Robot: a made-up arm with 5 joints.
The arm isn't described. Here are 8 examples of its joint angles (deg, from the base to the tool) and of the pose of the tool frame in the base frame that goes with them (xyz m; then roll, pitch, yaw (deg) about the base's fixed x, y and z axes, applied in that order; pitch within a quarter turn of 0, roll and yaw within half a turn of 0).
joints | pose
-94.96 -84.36 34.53 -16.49 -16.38 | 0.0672 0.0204 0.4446 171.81 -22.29 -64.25
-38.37 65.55 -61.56 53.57 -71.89 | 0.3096 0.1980 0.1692 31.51 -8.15 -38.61
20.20 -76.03 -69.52 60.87 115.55 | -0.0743 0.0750 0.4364 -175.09 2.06 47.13
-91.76 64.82 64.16 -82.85 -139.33 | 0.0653 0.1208 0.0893 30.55 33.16 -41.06
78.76 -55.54 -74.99 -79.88 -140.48 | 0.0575 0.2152 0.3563 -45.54 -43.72 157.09
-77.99 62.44 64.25 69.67 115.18 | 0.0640 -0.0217 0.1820 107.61 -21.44 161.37
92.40 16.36 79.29 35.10 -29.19 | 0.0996 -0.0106 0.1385 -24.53 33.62 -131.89
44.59 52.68 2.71 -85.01 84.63 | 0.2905 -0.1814 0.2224 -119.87 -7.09 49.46
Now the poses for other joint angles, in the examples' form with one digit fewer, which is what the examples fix.
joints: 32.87 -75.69 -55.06 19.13 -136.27
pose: -0.072 0.120 0.455 -165.4 -16.2 -75.9
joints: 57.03 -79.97 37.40 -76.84 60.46
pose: 0.073 0.046 0.439 154.5 15.2 61.8
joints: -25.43 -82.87 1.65 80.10 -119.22
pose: 0.093 0.021 0.391 91.3 32.0 -63.9
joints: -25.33 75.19 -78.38 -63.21 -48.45
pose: 0.339 0.137 0.325 161.2 -14.5 -101.0
